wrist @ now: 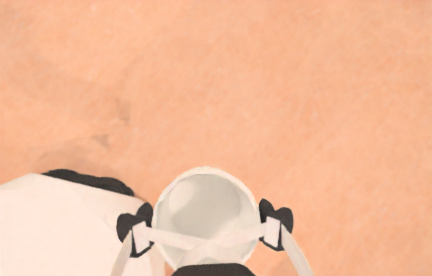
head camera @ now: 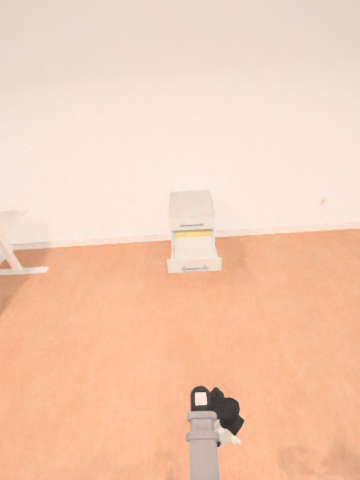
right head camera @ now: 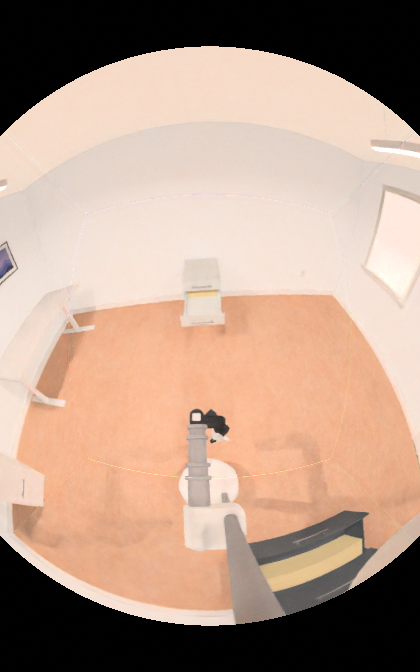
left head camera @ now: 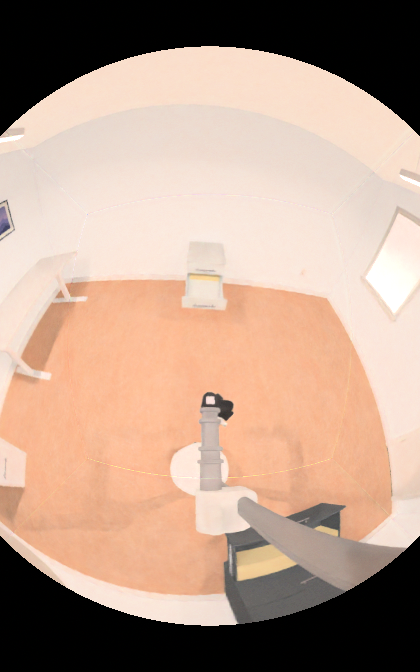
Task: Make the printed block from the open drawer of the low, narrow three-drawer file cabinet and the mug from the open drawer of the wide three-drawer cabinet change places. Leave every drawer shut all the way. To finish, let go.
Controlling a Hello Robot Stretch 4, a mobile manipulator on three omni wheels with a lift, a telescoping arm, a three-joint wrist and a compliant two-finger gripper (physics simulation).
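My gripper (head camera: pixel 229 434) (left head camera: pixel 223 421) (right head camera: pixel 218 436) (wrist: pixel 205 217) is shut on the white mug (wrist: pixel 207 200), held above the floor with its round opening toward the wrist camera. The low, narrow file cabinet (head camera: pixel 191 202) (left head camera: pixel 206 254) (right head camera: pixel 201 270) stands ahead against the wall. Its open drawer (head camera: pixel 195 265) (left head camera: pixel 204 303) (right head camera: pixel 202 320) is below the top one and has a yellow part at its back; I cannot make out the printed block. The dark wide cabinet (left head camera: pixel 280 602) (right head camera: pixel 300 602) is behind at right, its drawer (left head camera: pixel 325 514) (right head camera: pixel 345 522) open, with a yellow filler inside.
A pale table (head camera: pixel 9 219) (left head camera: pixel 30 300) (right head camera: pixel 40 335) runs along the left wall. A pale unit with a handle (left head camera: pixel 12 465) (right head camera: pixel 22 482) stands at the lower left. My round white base (left head camera: pixel 186 467) (right head camera: pixel 224 482) is beneath the arm. Orange floor lies between the gripper and the narrow cabinet.
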